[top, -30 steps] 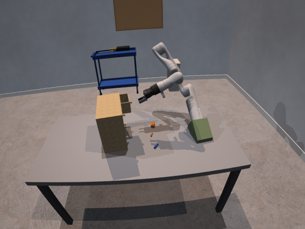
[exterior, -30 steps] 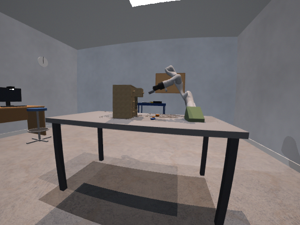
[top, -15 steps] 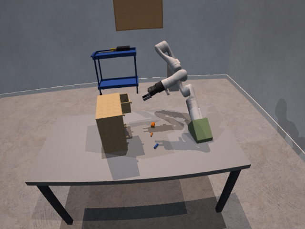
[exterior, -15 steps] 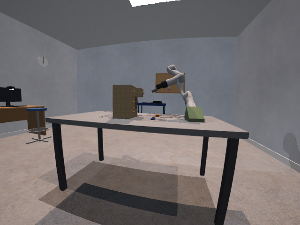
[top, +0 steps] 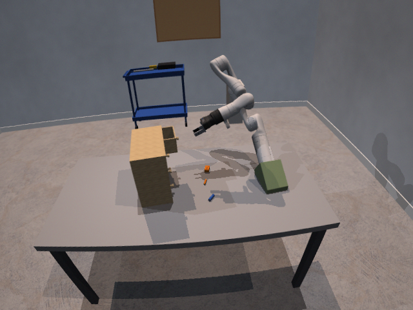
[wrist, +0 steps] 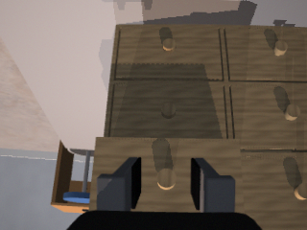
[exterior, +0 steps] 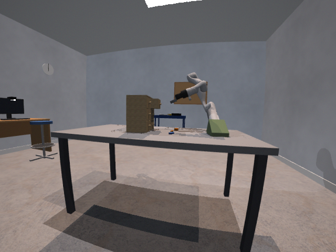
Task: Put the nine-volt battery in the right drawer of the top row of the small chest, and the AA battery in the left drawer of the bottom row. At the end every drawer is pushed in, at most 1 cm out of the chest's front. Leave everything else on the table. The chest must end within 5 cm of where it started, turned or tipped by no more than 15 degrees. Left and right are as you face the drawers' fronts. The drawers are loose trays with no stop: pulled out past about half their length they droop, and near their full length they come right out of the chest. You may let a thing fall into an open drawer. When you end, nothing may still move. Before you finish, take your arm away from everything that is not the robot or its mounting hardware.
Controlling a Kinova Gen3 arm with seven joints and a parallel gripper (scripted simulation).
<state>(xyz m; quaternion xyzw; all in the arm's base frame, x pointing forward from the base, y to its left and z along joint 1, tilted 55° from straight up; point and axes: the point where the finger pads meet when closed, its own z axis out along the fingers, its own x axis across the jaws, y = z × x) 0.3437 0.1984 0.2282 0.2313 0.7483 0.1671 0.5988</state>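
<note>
My gripper is now 27 cm above the orange nine-volt battery, 5 cm past it and 1 cm to the left of it. Also, from my hand: blue cylindrical battery 27 cm below, 25 cm to the left, 6 cm behind; then orange AA battery 27 cm below, 11 cm to the left, 3 cm behind.
</note>
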